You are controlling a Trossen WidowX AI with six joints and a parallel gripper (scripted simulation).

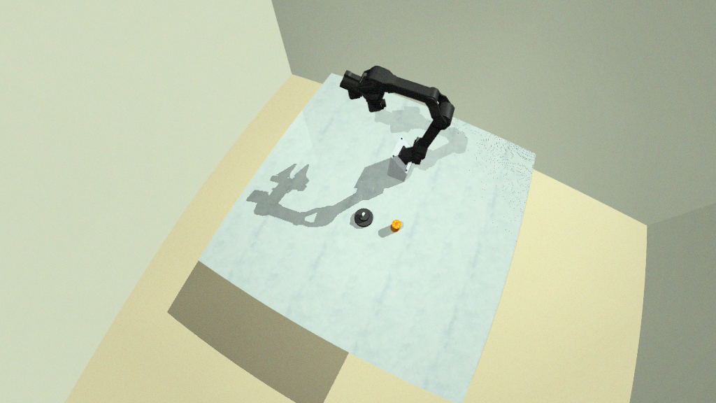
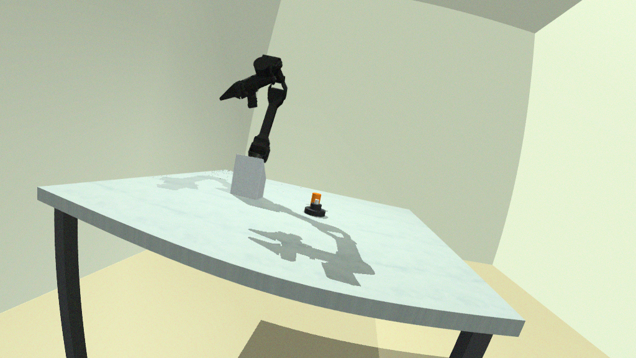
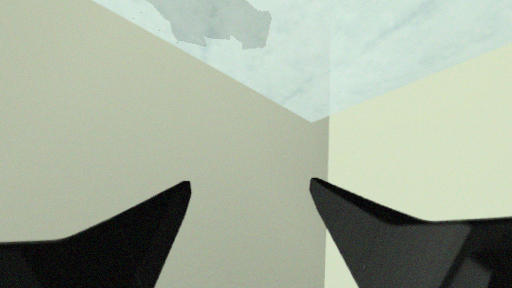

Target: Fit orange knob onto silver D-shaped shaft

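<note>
Right now the orange knob is 390 mm ahead of my gripper tip, 330 mm below it and 310 mm to the left of it. From my gripper tip the other things lie so: round dark pedestal: 410 mm ahead, 340 mm below, 160 mm to the left.
</note>
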